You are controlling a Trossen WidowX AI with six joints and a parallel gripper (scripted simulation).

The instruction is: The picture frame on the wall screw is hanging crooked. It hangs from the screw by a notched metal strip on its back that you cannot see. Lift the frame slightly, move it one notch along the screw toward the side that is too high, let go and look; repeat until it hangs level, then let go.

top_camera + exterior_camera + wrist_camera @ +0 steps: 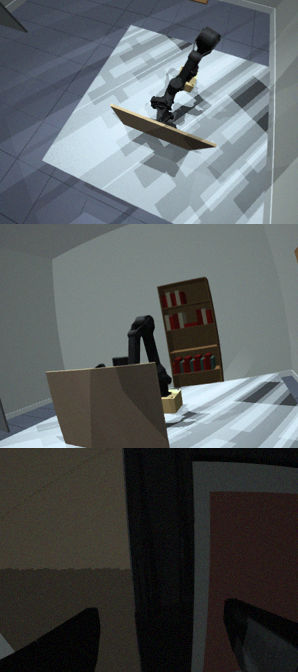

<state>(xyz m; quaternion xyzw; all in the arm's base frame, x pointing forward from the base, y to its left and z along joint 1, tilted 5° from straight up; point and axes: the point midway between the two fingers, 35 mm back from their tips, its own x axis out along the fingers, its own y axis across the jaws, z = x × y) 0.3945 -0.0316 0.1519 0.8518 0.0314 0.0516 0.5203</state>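
Right now my gripper tip is 5 cm above the picture frame and 2 cm to the right of it. Also, from my gripper tip: tan wall panel 6 cm below, 2 cm ahead, 1 cm to the left.
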